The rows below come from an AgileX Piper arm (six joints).
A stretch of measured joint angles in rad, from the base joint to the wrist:
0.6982, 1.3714, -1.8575, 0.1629, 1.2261, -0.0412
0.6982, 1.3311, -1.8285, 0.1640, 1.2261, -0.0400
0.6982, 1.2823, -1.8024, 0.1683, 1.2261, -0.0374
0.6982, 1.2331, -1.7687, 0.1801, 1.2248, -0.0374
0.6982, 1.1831, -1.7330, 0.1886, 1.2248, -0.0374
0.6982, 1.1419, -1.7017, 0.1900, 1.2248, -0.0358
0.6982, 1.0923, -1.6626, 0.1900, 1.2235, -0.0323
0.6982, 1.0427, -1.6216, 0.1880, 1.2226, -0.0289
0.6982, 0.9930, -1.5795, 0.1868, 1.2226, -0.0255
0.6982, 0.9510, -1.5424, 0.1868, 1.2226, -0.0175
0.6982, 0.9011, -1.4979, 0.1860, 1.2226, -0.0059
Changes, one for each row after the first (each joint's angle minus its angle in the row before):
0.0000, -0.0403, 0.0290, 0.0011, 0.0000, 0.0012
0.0000, -0.0488, 0.0261, 0.0043, 0.0000, 0.0026
0.0000, -0.0492, 0.0337, 0.0118, -0.0013, 0.0000
0.0000, -0.0500, 0.0357, 0.0085, 0.0000, 0.0000
0.0000, -0.0412, 0.0313, 0.0014, 0.0000, 0.0016
0.0000, -0.0496, 0.0391, 0.0000, -0.0013, 0.0035
0.0000, -0.0496, 0.0410, -0.0020, -0.0009, 0.0034
0.0000, -0.0497, 0.0421, -0.0012, 0.0000, 0.0034
0.0000, -0.0420, 0.0371, 0.0000, 0.0000, 0.0080
0.0000, -0.0499, 0.0445, -0.0008, 0.0000, 0.0116

